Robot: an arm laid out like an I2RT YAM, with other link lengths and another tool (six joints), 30 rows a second.
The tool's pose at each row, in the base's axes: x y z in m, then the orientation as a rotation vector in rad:
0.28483, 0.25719, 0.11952, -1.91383, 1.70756, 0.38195
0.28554, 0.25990, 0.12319, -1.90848, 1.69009, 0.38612
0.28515, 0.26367, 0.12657, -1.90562, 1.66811, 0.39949
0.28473, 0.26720, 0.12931, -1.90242, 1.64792, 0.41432
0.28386, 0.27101, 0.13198, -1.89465, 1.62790, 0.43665
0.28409, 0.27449, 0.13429, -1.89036, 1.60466, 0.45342
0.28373, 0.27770, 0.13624, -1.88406, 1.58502, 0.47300
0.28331, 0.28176, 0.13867, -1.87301, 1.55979, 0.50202
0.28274, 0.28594, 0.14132, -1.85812, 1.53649, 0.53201
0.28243, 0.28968, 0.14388, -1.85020, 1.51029, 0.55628
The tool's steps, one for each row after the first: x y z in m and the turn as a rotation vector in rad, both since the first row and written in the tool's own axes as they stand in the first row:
-0.00412, -0.00158, -0.00135, 0.00599, -0.01408, -0.00762
-0.00913, -0.00208, -0.00203, 0.00638, -0.03354, -0.01695
-0.01360, -0.00241, -0.00232, 0.00549, -0.05281, -0.02476
-0.01833, -0.00229, -0.00247, 0.00298, -0.07761, -0.02903
-0.02242, -0.00316, -0.00235, 0.00206, -0.09990, -0.03787
-0.02618, -0.00337, -0.00217, -0.00037, -0.12246, -0.04309
-0.03091, -0.00366, -0.00192, -0.00426, -0.15459, -0.04774
-0.03589, -0.00386, -0.00179, -0.00722, -0.18800, -0.04941
-0.04041, -0.00426, -0.00181, -0.01082, -0.21686, -0.05692

